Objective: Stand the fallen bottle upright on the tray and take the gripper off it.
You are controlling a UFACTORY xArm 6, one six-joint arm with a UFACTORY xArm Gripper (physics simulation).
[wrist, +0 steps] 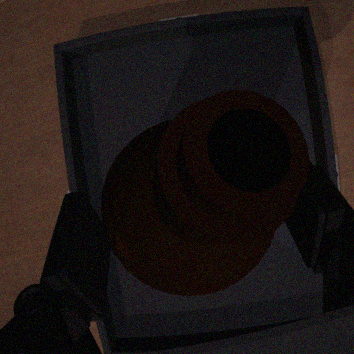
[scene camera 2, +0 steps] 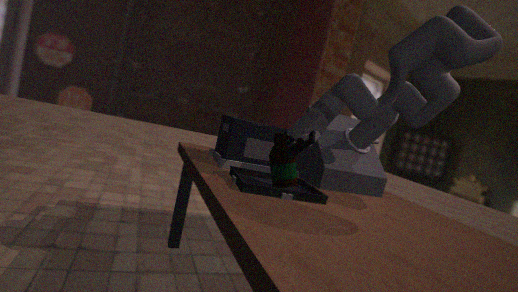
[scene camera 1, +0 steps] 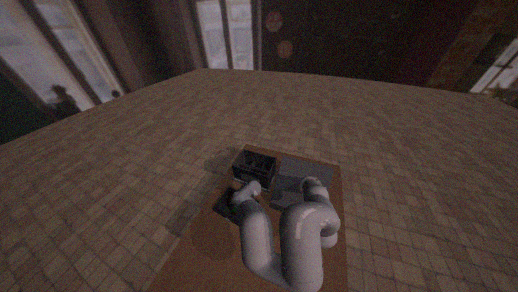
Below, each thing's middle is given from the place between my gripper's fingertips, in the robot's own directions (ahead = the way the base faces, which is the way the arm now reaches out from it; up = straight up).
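My hand is in place 10 mm past the dark brown bottle (scene camera 2: pixel 283 172), and it is also 20 mm above the bottle and 10 mm to the right of it.
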